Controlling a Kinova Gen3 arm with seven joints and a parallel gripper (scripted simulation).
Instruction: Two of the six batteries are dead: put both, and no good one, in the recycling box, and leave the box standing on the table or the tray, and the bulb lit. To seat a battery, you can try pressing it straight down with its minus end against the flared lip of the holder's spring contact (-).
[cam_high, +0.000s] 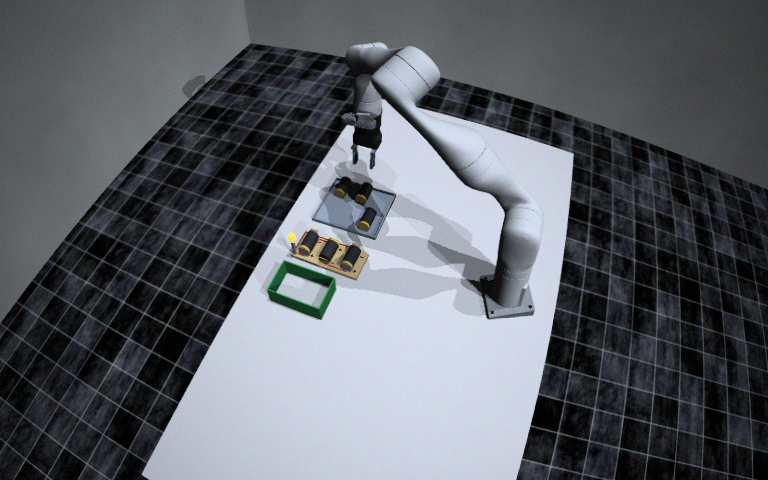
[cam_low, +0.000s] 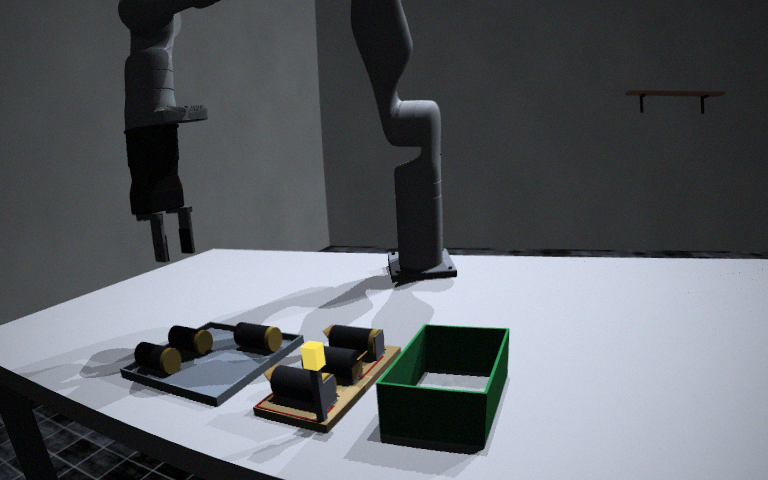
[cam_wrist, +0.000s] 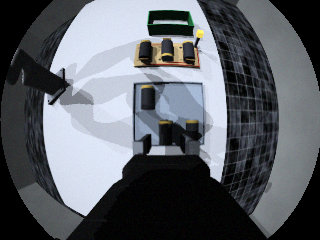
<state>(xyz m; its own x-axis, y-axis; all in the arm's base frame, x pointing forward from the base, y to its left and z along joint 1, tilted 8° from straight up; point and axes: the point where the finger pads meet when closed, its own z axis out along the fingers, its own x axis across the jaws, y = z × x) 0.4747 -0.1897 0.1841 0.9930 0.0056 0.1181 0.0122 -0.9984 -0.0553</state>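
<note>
The grey tray is 10 mm ahead of my hand, 50 mm to the left of it and 150 mm below it. Round my hand: green recycling box: 10 mm ahead, 380 mm to the left, 140 mm below.
</note>
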